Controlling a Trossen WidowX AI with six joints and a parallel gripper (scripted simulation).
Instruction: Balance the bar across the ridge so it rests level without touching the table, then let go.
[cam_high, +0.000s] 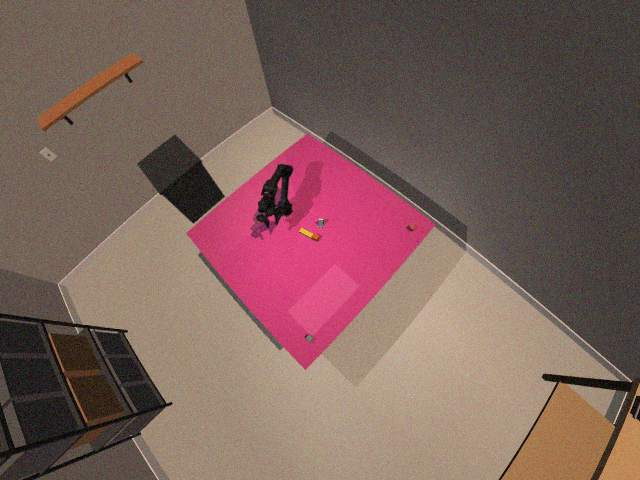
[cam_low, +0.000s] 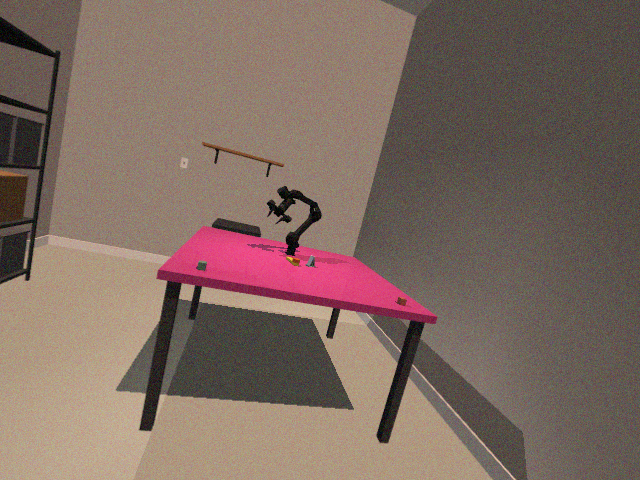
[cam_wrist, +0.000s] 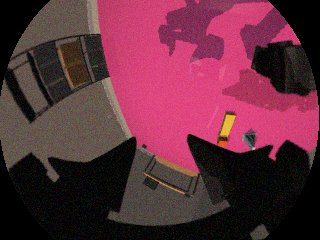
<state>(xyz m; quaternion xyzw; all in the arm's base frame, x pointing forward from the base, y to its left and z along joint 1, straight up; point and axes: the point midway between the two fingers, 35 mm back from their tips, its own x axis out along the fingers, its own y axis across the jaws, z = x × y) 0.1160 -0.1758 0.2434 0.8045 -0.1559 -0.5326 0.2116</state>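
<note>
Now: gripper tip 200 mm above the bar, 180 mm to the right of it and 150 mm short of it. From my gripper tip the other things lie so: small orange block: 690 mm to the left, 610 mm ahead, 200 mm below; then small green block: 610 mm ahead, 310 mm to the right, 200 mm below.
</note>
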